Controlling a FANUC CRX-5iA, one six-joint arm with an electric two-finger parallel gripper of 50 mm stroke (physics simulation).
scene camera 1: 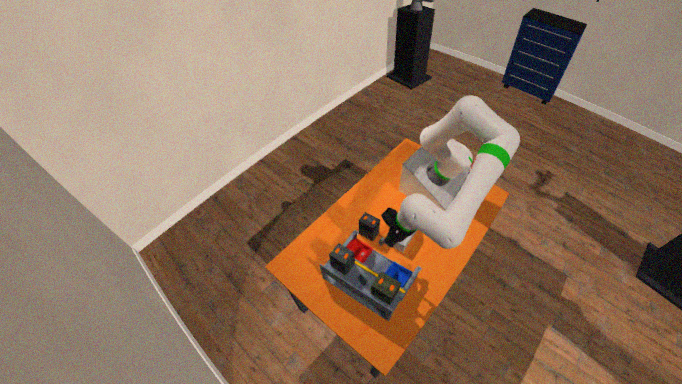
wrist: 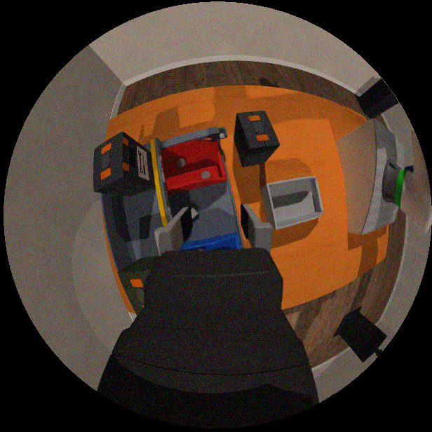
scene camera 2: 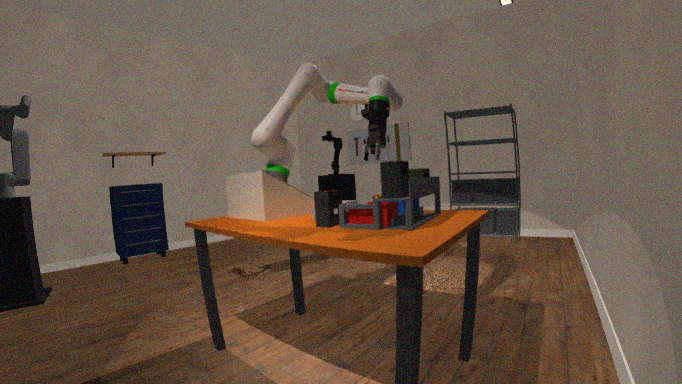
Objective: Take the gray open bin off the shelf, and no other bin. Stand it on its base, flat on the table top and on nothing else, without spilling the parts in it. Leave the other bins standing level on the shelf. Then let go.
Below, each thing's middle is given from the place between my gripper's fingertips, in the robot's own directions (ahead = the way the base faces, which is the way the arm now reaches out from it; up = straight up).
The green case (wrist: 141, 272) is 13 cm ahead of my hand, 14 cm to the left of it and 9 cm below it. Round my hand: blue bin (wrist: 226, 241) 2 cm ahead, 12 cm to the left, 20 cm below; gray shelf (wrist: 216, 216) 10 cm ahead, 2 cm to the left, 24 cm below; red bin (scene camera 2: 363, 216) 7 cm ahead, 11 cm to the right, 20 cm below.
